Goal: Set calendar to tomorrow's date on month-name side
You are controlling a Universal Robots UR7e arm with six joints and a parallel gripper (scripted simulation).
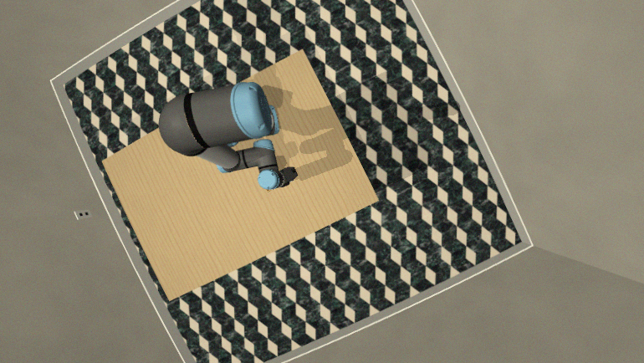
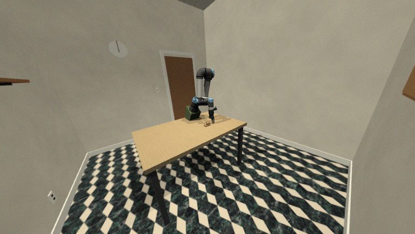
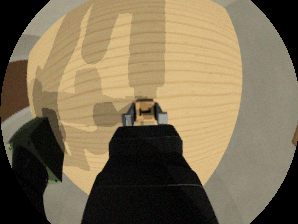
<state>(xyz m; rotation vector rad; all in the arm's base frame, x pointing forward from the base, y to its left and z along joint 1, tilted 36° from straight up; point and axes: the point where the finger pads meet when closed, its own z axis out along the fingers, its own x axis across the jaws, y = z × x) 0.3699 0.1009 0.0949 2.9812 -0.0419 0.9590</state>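
My hand is 11 cm to the left of the wooden tray and 3 cm above it. From my hand the other things lie so: wooden cube: 1 cm below.
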